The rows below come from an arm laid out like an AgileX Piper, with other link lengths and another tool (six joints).
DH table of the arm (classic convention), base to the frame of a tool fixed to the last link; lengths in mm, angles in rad. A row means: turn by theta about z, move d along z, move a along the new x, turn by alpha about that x. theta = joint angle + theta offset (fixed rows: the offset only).
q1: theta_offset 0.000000  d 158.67  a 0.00  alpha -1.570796
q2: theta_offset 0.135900  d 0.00  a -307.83  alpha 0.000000
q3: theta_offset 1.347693  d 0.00  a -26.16  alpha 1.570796
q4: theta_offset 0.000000  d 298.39  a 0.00  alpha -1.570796
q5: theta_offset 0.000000  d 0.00  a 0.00  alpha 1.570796
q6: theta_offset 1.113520  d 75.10  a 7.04  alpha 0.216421
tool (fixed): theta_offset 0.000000  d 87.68  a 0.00  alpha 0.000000
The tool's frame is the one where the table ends.
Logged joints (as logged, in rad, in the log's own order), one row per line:
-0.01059 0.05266 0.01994 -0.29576 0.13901 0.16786
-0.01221 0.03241 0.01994 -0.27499 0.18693 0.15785
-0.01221 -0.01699 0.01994 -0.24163 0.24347 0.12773
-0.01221 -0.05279 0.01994 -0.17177 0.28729 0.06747
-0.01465 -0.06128 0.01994 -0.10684 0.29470 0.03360
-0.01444 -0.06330 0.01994 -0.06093 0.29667 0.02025
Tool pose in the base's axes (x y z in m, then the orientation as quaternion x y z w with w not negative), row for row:
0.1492 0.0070 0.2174 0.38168 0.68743 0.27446 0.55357
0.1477 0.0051 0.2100 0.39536 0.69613 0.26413 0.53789
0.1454 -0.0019 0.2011 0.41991 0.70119 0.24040 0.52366
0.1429 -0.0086 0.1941 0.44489 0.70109 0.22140 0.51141
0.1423 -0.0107 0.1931 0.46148 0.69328 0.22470 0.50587
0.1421 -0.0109 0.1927 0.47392 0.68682 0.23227 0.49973
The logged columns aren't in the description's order. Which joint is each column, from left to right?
Columns, left to right: q2, q1, q3, q6, q5, q4.
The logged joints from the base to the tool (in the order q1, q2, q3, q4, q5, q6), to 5 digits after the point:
0.05266 -0.01059 0.01994 0.16786 0.13901 -0.29576
0.03241 -0.01221 0.01994 0.15785 0.18693 -0.27499
-0.01699 -0.01221 0.01994 0.12773 0.24347 -0.24163
-0.05279 -0.01221 0.01994 0.06747 0.28729 -0.17177
-0.06128 -0.01465 0.01994 0.03360 0.29470 -0.10684
-0.06330 -0.01444 0.01994 0.02025 0.29667 -0.06093

